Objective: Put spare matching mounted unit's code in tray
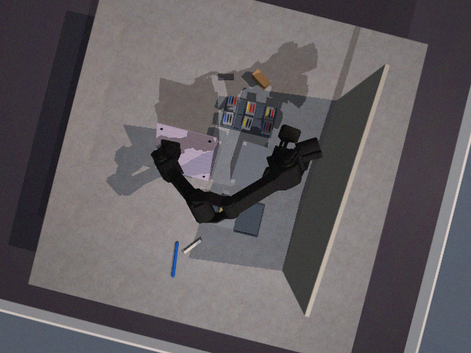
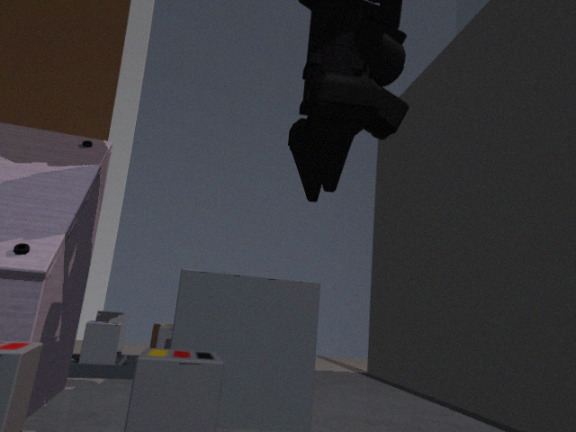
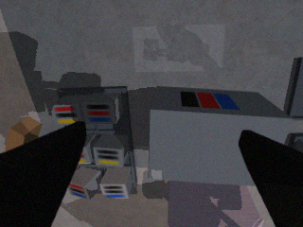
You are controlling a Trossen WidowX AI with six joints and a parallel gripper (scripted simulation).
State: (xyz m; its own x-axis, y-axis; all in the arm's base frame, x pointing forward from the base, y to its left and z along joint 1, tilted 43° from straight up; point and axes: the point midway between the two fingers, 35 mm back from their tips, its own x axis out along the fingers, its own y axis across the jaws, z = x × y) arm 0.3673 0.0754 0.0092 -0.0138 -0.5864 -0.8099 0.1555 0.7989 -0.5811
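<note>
My gripper tip is now 16 cm above the grey spare block, 10 cm to the right of it and 5 cm past it. Also, from my gripper tip: tall dark wall panel: 17 cm ahead, 8 cm to the right, 2 cm above; then tall grey block: 15 cm below, 8 cm behind, 4 cm to the right; then dark tray: 25 cm to the right, 20 cm below, 4 cm behind.
</note>
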